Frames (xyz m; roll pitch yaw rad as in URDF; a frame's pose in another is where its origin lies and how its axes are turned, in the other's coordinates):
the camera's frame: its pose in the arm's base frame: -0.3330 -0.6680 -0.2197 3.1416 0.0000 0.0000
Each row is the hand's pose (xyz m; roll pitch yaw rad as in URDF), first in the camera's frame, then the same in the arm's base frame.
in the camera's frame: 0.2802 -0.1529 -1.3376 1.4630 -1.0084 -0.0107
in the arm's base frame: -0.0528 -0.5151 1.1179 -1.6786 1.0084 0.0107
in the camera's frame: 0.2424 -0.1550 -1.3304 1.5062 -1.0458 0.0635
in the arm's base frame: -0.0906 -0.5130 1.1107 -1.6354 1.0458 -0.0635
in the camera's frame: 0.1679 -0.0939 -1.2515 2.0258 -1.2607 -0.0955
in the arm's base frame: -0.1651 -0.5741 1.0318 -1.1158 1.2607 0.0955
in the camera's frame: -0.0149 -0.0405 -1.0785 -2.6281 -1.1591 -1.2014
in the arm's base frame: -0.3479 -0.6275 0.8588 0.5135 1.1591 1.2014
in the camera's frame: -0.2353 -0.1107 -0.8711 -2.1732 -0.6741 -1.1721
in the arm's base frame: -0.5683 -0.5573 0.6514 0.9684 0.6741 1.1721
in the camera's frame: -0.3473 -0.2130 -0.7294 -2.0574 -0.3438 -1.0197
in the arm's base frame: -0.6803 -0.4550 0.5097 1.0842 0.3438 1.0197
